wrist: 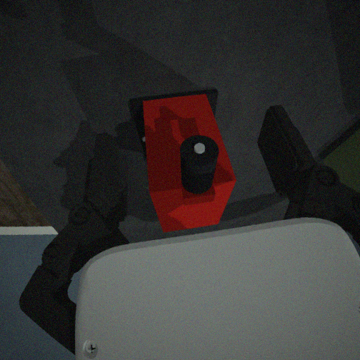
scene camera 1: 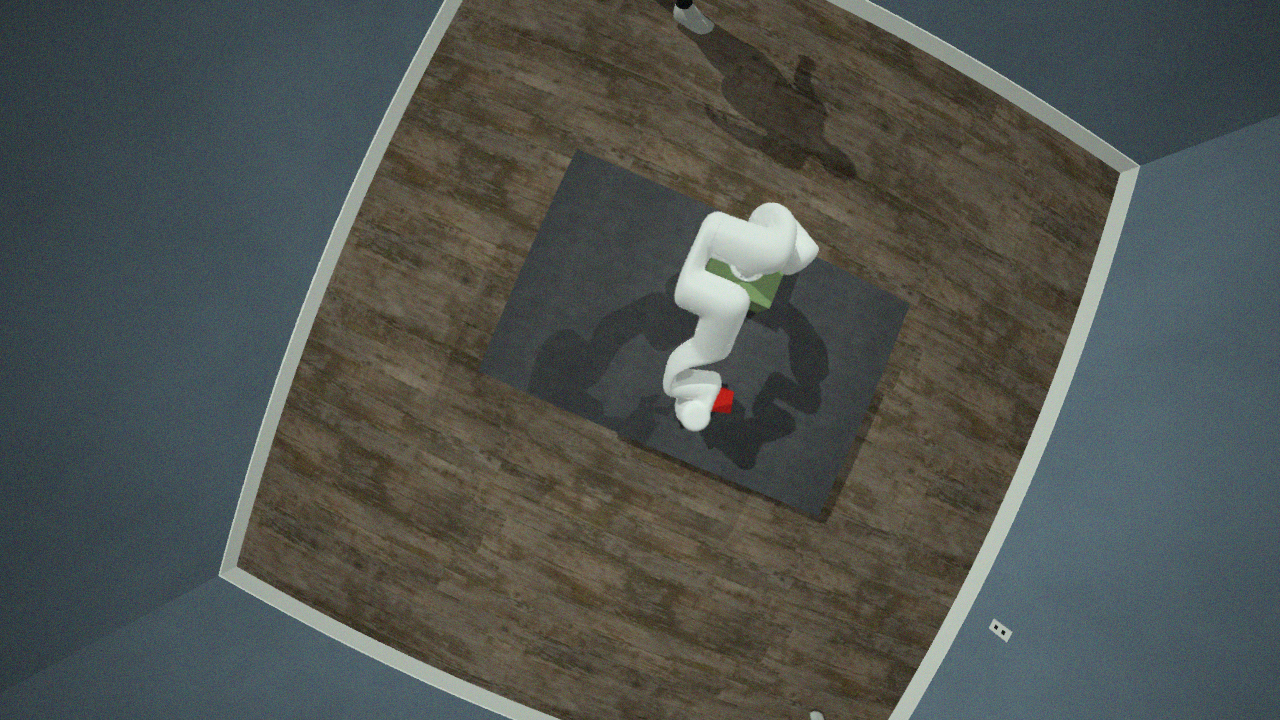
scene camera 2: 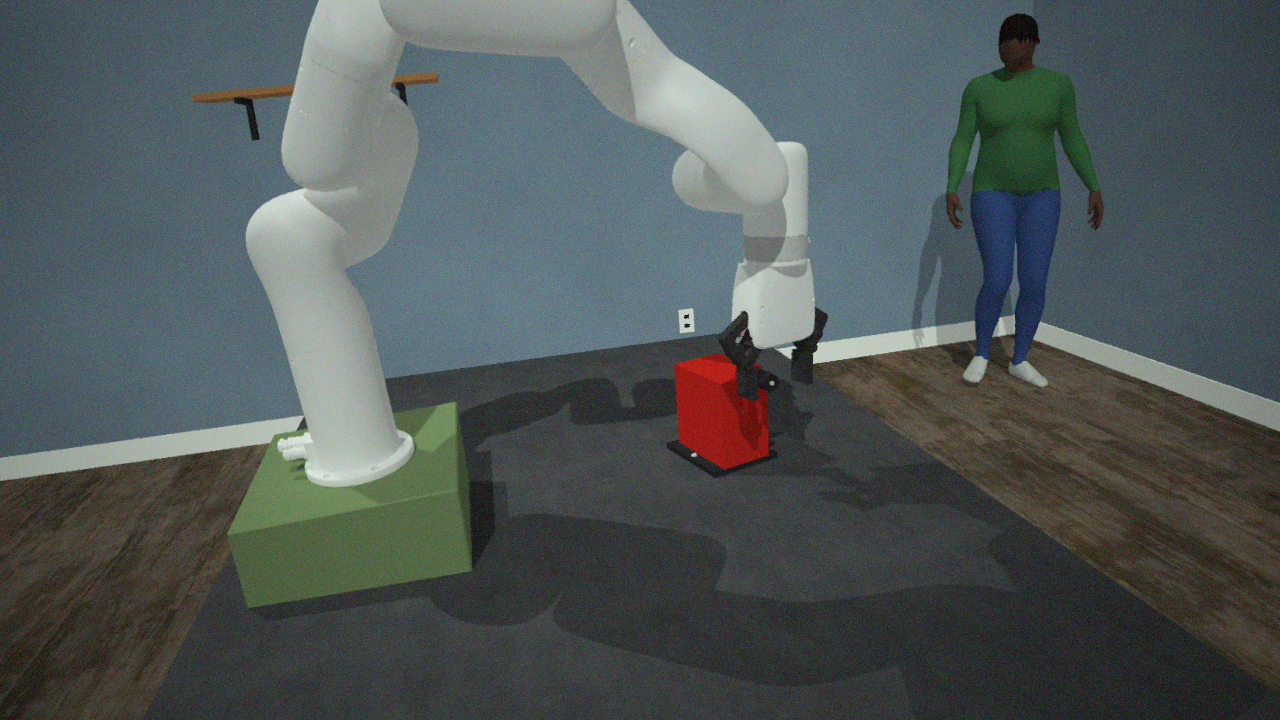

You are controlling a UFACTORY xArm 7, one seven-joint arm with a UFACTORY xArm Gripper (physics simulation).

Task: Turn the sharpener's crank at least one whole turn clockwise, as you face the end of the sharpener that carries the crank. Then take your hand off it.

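Frame: origin at the arm's base, x left, y back, z up, level; metres.
Where they show: gripper, fingertip midpoint: [scene camera 2: 775, 389]; arm's base at its link origin: [scene camera 2: 361, 459].
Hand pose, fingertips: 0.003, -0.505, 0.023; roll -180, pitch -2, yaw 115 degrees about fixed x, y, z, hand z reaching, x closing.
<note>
Each offset is from my fingertips to the centre of the thing, as dx, dy, dz. "*": to the spot under its first point. Level surfaces: height alone.
The red sharpener @[* +0.139, +0.055, +0.001] [scene camera 1: 724, 401] [scene camera 2: 702, 407] [wrist: 190, 217] stands upright on a thin black base plate on the dark mat. Its black crank @[+0.017, +0.010, +0.009] [scene camera 2: 768, 381] [wrist: 199, 172], with a pale dot on its end, is at the upper part of the end face. My gripper [scene camera 2: 775, 385] [wrist: 189, 135] is open and empty, pointing down at about crank height. In the wrist view its two fingers stand wide apart, one on each side of the crank, with gaps between them and it. In scene camera 1 the arm hides the fingers and crank.
The arm stands on a green block [scene camera 1: 760, 291] [scene camera 2: 358, 546] on the dark mat @[dz -0.128] [scene camera 1: 581, 223] [scene camera 2: 581, 501]. A person [scene camera 2: 1015, 134] in a green top stands near the back wall. A wooden shelf [scene camera 2: 416, 79] and an outlet [scene camera 1: 1000, 630] [scene camera 2: 686, 320] are on the walls.
</note>
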